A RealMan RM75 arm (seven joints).
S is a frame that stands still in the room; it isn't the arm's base.
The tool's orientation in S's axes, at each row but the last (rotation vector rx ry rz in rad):
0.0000, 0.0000, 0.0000
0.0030, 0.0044, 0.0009
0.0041, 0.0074, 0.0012
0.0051, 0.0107, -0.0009
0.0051, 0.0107, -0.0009
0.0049, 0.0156, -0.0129
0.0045, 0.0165, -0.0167
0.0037, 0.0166, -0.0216
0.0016, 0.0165, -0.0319
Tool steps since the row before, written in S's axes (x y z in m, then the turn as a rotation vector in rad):
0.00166, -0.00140, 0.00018, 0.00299, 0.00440, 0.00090
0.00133, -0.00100, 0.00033, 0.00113, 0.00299, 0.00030
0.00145, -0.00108, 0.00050, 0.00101, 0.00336, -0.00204
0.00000, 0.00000, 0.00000, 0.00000, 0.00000, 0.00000
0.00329, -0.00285, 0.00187, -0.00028, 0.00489, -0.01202
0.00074, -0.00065, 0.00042, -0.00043, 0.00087, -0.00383
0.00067, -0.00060, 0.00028, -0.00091, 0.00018, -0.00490
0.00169, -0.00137, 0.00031, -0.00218, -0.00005, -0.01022
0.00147, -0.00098, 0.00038, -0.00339, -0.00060, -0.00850
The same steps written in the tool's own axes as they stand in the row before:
0.00166, -0.00140, 0.00018, 0.00299, 0.00440, 0.00090
0.00133, -0.00100, 0.00034, 0.00113, 0.00299, 0.00030
0.00144, -0.00108, 0.00052, 0.00103, 0.00335, -0.00205
0.00000, 0.00000, 0.00000, 0.00000, 0.00000, 0.00000
0.00327, -0.00284, 0.00192, -0.00016, 0.00483, -0.01205
0.00074, -0.00064, 0.00043, -0.00038, 0.00085, -0.00384
0.00068, -0.00059, 0.00029, -0.00083, 0.00014, -0.00492
0.00171, -0.00133, 0.00034, -0.00201, -0.00013, -0.01025
0.00149, -0.00093, 0.00041, -0.00323, -0.00072, -0.00855

